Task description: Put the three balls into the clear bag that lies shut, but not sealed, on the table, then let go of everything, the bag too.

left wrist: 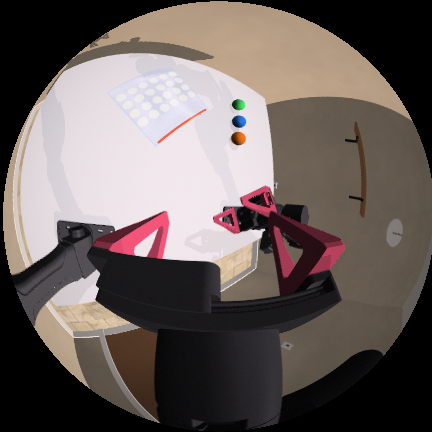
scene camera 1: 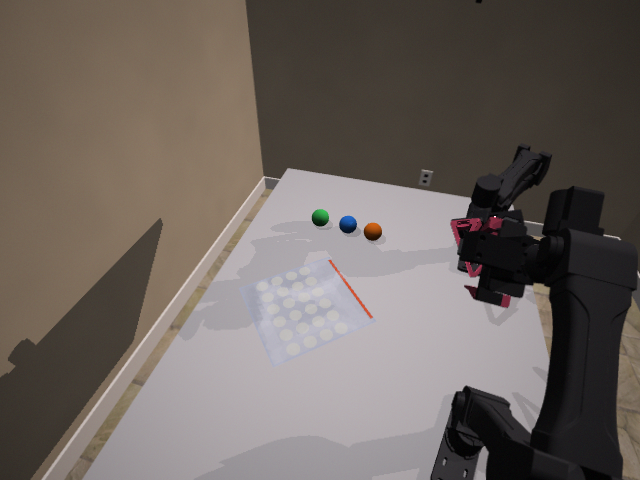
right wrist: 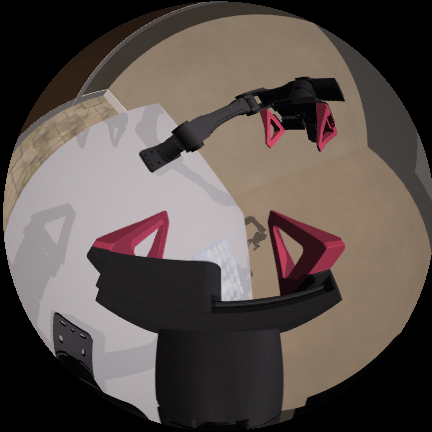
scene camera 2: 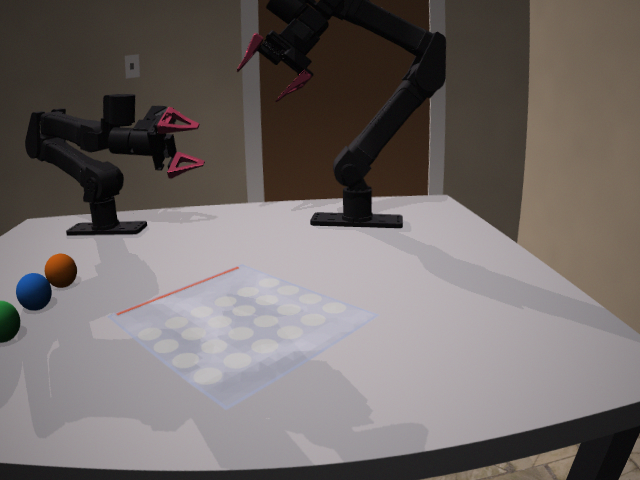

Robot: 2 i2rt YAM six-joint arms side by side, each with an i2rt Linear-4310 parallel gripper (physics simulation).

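Observation:
The green ball (scene camera 1: 320, 217) (scene camera 2: 6, 321) (left wrist: 238, 104), blue ball (scene camera 1: 347, 224) (scene camera 2: 34, 291) (left wrist: 239, 121) and orange ball (scene camera 1: 372, 231) (scene camera 2: 61, 270) (left wrist: 238, 138) rest in a row on the table, beside the bag. The clear bag (scene camera 1: 308, 308) (scene camera 2: 242, 333) (left wrist: 158, 99) (right wrist: 222, 260) lies flat, with pale dots and a red strip along one edge. My left gripper (scene camera 2: 257, 85) (right wrist: 290, 146) is open and empty, high above the table. My right gripper (scene camera 2: 201, 144) (left wrist: 225, 210) (right wrist: 217, 215) is open and empty, lower but well above the table. In scene camera 1 the grippers overlap.
The white table (scene camera 1: 413, 335) (scene camera 2: 465, 361) (left wrist: 125, 170) (right wrist: 150, 190) carries both arm bases. The left arm's base (scene camera 2: 356, 220) is at the back right in scene camera 2, the right arm's base (scene camera 2: 107, 228) at the back left. Walls stand beyond the table.

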